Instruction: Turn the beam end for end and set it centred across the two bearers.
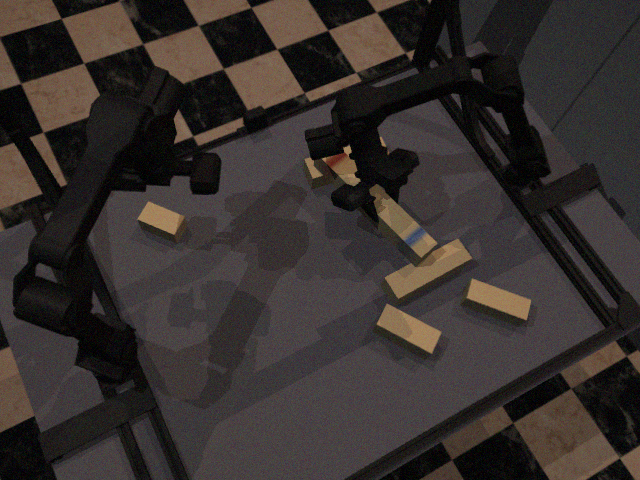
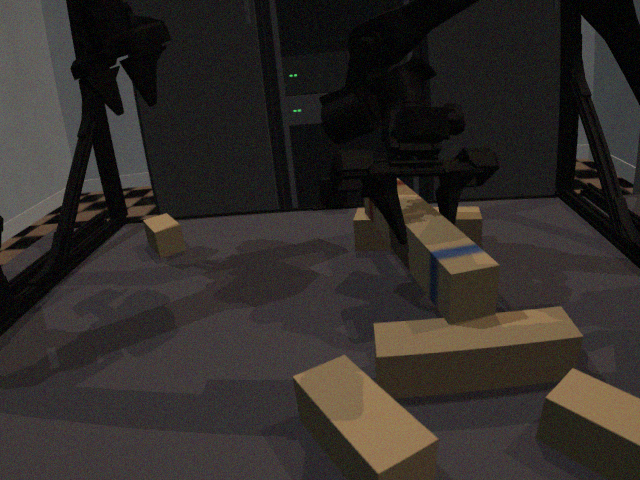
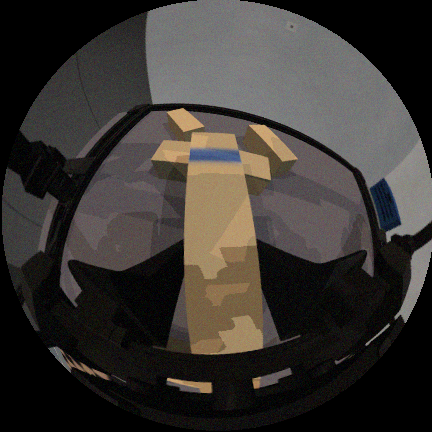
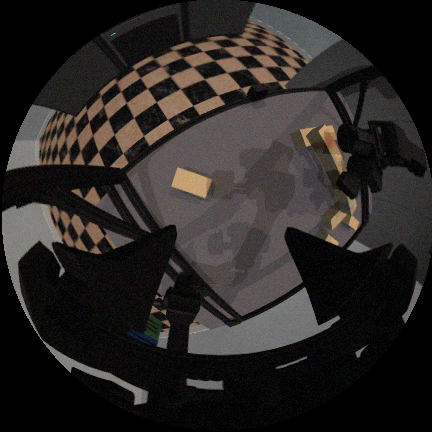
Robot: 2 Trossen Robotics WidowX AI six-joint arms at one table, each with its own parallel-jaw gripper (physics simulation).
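Places are measured from the left arm's base along level axes (x right, y ahead, z up), in millimetres.
Where they show: left gripper, fingertip midpoint: (image 1: 385,214) (image 2: 427,242) (image 3: 218,243); right gripper, fingertip midpoint: (image 1: 172,190) (image 2: 136,110) (image 4: 232,231); left arm's base, link origin: (image 1: 518,175) (image 3: 68,192); right arm's base, link origin: (image 1: 116,367) (image 4: 185,279).
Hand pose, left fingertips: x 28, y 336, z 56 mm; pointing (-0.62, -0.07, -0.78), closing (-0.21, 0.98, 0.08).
Things, the pixels of their top centre, and the offset from my left fingertips.
- pale wooden beam, top centre: (image 3: 224,297) (image 2: 415,211) (image 1: 375,196) (image 4: 343,174) dx +36, dy +8, dz +22 mm
- front bearer, top centre: (image 2: 477,330) (image 3: 212,154) (image 1: 428,267) (image 4: 343,211) dx -129, dy -29, dz -28 mm
- back bearer, top centre: (image 2: 417,213) (image 3: 182,374) (image 1: 347,157) (image 4: 320,133) dx +164, dy -8, dz -28 mm
- short block, top centre: (image 2: 160,222) (image 1: 161,217) (image 4: 190,182) dx +203, dy +395, dz -31 mm
The pale wooden beam (image 1: 403,224) (image 2: 444,232) (image 3: 215,210) (image 4: 330,155) has a blue band near its front end and a red band near its back end. My left gripper (image 1: 383,206) (image 2: 423,222) (image 3: 218,243) is shut on it near the middle. The blue end lies over the back edge of the front bearer (image 1: 408,282) (image 2: 475,361) (image 3: 171,151); whether they touch is unclear. The red end is at the back bearer (image 1: 316,173) (image 2: 366,235) (image 4: 301,138), partly hidden by arm and beam. My right gripper (image 2: 135,107) (image 4: 232,231) is open and empty, high at the left.
Two loose blocks lie in front of the front bearer: one block (image 1: 408,330) (image 2: 361,413) (image 3: 272,150) and another block (image 1: 497,301) (image 2: 599,413) (image 3: 185,121). A short block (image 1: 161,222) (image 2: 165,235) (image 4: 192,183) lies at the left. Dark frame rails (image 1: 560,248) edge the table.
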